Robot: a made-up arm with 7 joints. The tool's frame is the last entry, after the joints.
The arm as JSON. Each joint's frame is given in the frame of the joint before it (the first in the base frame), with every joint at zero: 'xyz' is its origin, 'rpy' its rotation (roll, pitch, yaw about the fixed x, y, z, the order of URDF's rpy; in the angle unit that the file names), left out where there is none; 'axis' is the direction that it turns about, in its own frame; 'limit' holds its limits. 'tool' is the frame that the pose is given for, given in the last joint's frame.
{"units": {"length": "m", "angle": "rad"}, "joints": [
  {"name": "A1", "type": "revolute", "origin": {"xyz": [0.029, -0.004, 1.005]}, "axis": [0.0, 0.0, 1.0], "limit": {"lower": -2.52, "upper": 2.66}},
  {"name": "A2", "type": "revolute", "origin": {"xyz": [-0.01, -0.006, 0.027]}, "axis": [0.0, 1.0, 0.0], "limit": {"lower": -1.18, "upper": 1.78}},
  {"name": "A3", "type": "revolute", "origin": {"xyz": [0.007, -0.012, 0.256]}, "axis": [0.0, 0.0, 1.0], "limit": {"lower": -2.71, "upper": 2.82}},
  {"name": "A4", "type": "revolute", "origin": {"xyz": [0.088, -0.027, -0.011]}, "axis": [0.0, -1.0, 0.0], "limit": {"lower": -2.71, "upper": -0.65}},
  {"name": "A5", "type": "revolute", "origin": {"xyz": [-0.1, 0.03, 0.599]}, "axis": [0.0, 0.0, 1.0], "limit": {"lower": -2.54, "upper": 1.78}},
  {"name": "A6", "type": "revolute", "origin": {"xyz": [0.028, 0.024, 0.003]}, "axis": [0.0, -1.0, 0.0], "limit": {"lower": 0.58, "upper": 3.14}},
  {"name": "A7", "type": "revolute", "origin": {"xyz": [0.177, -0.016, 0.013]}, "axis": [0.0, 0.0, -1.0], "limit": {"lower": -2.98, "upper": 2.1}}
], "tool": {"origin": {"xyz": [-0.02, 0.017, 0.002], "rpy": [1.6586, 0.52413, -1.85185]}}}
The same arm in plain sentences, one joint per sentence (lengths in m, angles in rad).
The arm has seven revolute joints in a row. What follows holds with every joint at zero, and every direction is one of the base frame's. The first joint sits 0.029 m along +x and 0.004 m along -y and 1.005 m along +z from the base frame's origin and turns about +z, from -2.52 to 2.66 rad. The second joint sits 0.01 m along -x and 0.006 m along -y and 0.027 m along +z from the first joint and turns about +y, from -1.18 to 1.78 rad. The third joint sits 0.007 m along +x and 0.012 m along -y and 0.256 m along +z from the second joint and turns about +z, from -2.71 to 2.82 rad. The fourth joint sits 0.088 m along +x and 0.027 m along -y and 0.011 m along -z from the third joint and turns about -y, from -2.71 to -0.65 rad. The fifth joint sits 0.1 m along -x and 0.03 m along +y and 0.599 m along +z from the fourth joint and turns about +z, from -2.54 to 1.78 rad. The sixth joint sits 0.028 m along +x and 0.024 m along +y and 0.003 m along +z from the fifth joint and turns about -y, from 0.58 to 3.14 rad. The seventh joint sits 0.177 m along +x and 0.016 m along -y and 0.013 m along +z from the sixth joint and turns about -z, from -2.98 to 2.1 rad. The tool frame, which is the frame that the pose is given for, sits 0.02 m along -x and 0.017 m along +y and 0.002 m along +z from the seventh joint; its axes are the base frame's turned by roll 1.6586, pitch 0.5241 and yaw -1.8518 rad (as in URDF: about the fixed x, then y, then z).
